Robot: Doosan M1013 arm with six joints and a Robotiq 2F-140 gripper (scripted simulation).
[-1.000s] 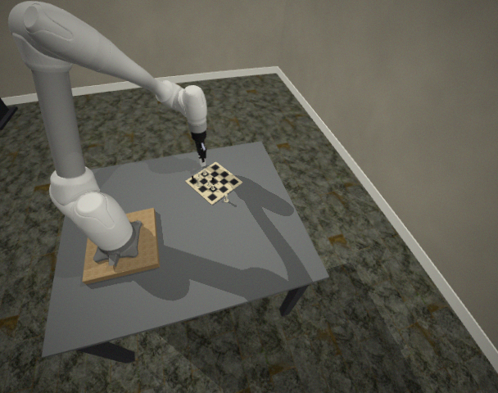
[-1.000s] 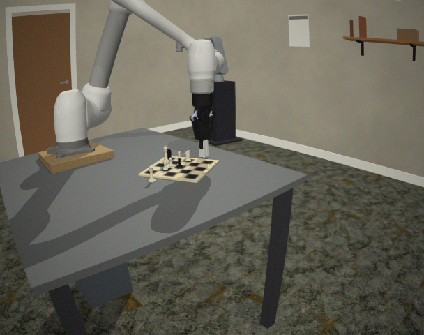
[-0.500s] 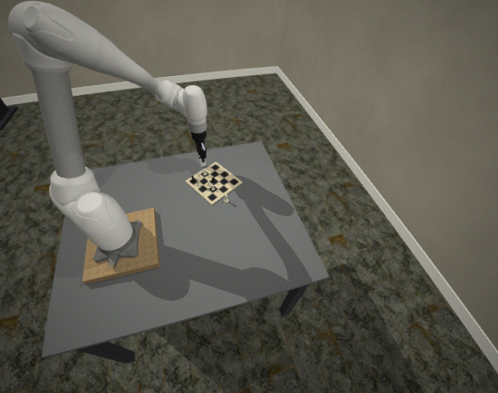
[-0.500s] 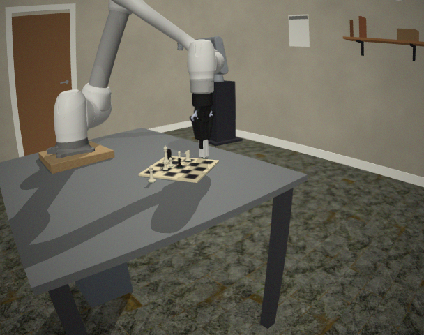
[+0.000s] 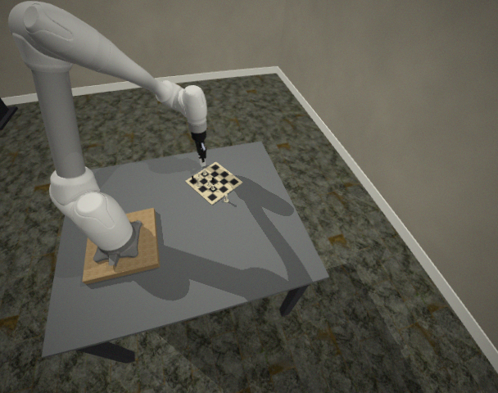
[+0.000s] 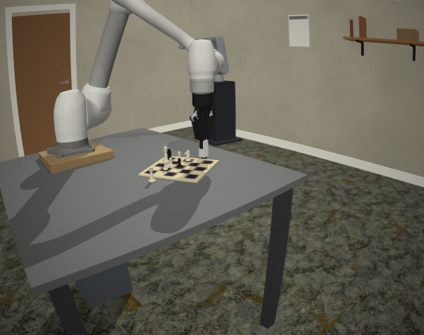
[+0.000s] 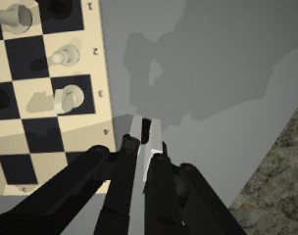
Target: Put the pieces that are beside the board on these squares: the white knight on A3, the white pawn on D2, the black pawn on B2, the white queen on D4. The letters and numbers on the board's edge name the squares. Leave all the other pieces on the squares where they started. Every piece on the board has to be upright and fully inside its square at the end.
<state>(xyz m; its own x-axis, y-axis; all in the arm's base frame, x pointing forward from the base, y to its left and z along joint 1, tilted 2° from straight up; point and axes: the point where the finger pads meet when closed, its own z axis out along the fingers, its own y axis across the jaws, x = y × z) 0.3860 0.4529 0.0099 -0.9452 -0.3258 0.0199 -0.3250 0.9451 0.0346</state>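
Right now my hand is 150 mm to the left of the white chess piece and 30 mm past it. Round my hand: chessboard 130 mm to the right, 50 mm ahead, 40 mm below.
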